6 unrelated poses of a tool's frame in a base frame.
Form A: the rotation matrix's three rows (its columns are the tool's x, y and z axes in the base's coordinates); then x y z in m. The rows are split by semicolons.
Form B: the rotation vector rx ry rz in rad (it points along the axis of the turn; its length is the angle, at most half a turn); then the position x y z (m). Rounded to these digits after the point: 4 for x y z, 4 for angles.
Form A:
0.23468, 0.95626, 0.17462; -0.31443, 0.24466, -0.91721; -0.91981, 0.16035, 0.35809; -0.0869, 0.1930, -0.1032
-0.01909, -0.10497, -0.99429; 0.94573, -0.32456, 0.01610; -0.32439, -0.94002, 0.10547; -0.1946, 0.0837, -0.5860
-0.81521, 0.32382, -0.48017; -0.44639, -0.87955, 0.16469; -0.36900, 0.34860, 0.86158; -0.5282, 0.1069, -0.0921
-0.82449, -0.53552, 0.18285; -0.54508, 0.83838, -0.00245; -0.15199, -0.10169, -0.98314; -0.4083, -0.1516, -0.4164
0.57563, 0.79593, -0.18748; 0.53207, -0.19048, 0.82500; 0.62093, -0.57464, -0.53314; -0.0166, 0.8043, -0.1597
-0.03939, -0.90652, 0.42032; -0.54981, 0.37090, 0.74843; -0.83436, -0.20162, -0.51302; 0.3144, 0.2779, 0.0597
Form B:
0.8931, 0.9071, -1.0532, -0.0869, 0.1930, -0.1032
-1.3626, -0.9547, 1.4974, -0.1946, 0.0837, -0.5860
0.6279, -0.3796, -2.6298, -0.5282, 0.1069, -0.0921
-0.8425, 2.8427, -0.0812, -0.4083, -0.1516, -0.4164
-1.8649, -1.0772, -0.3516, -0.0166, 0.8043, -0.1597
-1.2969, 1.7127, 0.4869, 0.3144, 0.2779, 0.0597

